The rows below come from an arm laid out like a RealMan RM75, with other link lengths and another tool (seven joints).
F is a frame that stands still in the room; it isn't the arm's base.
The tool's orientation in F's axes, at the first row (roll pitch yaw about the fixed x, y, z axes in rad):
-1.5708, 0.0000, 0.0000
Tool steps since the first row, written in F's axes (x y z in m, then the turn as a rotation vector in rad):
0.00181, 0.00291, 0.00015, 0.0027, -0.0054, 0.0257
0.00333, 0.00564, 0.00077, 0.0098, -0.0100, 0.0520
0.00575, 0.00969, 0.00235, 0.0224, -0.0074, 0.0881
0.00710, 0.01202, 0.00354, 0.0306, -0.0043, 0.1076
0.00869, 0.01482, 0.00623, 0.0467, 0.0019, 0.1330
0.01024, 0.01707, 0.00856, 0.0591, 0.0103, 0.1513
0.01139, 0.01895, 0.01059, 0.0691, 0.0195, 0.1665
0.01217, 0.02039, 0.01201, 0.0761, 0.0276, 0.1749
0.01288, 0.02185, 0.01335, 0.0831, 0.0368, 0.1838
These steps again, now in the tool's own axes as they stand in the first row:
0.00181, -0.00015, 0.00291, 0.0027, -0.0257, -0.0054
0.00333, -0.00077, 0.00564, 0.0098, -0.0520, -0.0100
0.00575, -0.00235, 0.00969, 0.0224, -0.0881, -0.0074
0.00710, -0.00354, 0.01202, 0.0306, -0.1076, -0.0043
0.00869, -0.00623, 0.01482, 0.0467, -0.1330, 0.0019
0.01024, -0.00856, 0.01707, 0.0591, -0.1513, 0.0103
0.01139, -0.01059, 0.01895, 0.0691, -0.1665, 0.0195
0.01217, -0.01201, 0.02039, 0.0761, -0.1749, 0.0276
0.01288, -0.01335, 0.02185, 0.0831, -0.1838, 0.0368

